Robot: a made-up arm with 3 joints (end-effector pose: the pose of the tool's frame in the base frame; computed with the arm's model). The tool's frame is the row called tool.
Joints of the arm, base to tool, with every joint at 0 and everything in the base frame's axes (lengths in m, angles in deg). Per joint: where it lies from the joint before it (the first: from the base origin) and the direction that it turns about. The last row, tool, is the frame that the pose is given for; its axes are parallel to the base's.
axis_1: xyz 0 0 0.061 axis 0 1 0
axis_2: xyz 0.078 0.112 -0.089 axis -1 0 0
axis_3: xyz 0.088 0.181 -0.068 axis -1 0 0
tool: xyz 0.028 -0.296 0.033
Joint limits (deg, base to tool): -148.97..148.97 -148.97..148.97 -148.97..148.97
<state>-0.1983 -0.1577 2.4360</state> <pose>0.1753 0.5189 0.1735 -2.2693 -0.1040 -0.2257</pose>
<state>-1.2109 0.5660 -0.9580</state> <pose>0.3735 -0.0578 0.1277 0.3427 -1.1946 0.2372</pose>
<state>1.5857 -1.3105 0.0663</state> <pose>-0.2042 0.0981 -0.1300 0.9598 1.3586 -0.9742</pose>
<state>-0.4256 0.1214 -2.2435</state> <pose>0.3616 0.4104 -0.2668 2.0843 -0.2518 0.4504</pose>
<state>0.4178 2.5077 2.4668</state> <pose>0.0074 -0.1827 -0.4004 1.2884 0.3561 -0.2731</pose>
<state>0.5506 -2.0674 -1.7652</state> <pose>0.3044 0.3347 0.1860 -2.3730 0.2413 0.6703</pose>
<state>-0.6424 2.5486 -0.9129</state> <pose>0.0598 -0.0240 0.3049 -1.5736 -0.4907 -0.5236</pose>
